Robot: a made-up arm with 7 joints.
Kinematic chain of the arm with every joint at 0, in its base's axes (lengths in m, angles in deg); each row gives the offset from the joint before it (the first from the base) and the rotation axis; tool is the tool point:
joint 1: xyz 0 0 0.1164 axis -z
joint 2: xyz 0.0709 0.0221 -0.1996 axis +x
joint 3: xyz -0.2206 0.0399 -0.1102 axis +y
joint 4: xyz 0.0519 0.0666 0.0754 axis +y
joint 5: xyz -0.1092 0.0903 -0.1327 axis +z
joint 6: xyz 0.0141 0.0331 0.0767 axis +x
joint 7: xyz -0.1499 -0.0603 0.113 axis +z
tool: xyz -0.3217 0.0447 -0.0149
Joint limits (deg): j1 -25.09..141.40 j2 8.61..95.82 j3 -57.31..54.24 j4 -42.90..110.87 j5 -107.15..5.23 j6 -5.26..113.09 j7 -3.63..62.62
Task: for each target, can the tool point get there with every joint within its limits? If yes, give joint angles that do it. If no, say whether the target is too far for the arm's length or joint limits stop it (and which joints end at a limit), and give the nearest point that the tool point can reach.
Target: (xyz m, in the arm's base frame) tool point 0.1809 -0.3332 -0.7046
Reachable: no: joint limits stop it (at a limit: joint 1, joint 2, joint 4, joint 6) | nearest point 0.1916 -0.3003 -0.6322 | short by 0.080 m
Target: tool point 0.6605 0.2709 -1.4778
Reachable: no: too far | nearest point 0.4260 0.1747 -0.6604 | short by 0.856 m
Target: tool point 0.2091 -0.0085 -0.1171
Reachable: no: joint limits stop it (at a limit: joint 1, joint 3, joint 5, joint 7) | nearest point 0.3008 -0.0428 -0.1371 | short by 0.100 m
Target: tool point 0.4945 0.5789 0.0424
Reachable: yes | joints 92.79 58.29 -0.27 -6.85 -31.66 77.71 29.78
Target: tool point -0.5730 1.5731 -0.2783
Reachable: no: too far | nearest point -0.2934 0.8055 -0.1731 | short by 0.824 m
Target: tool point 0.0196 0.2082 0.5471
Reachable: yes | joints 61.87 46.40 27.16 61.47 -76.67 28.55 46.21
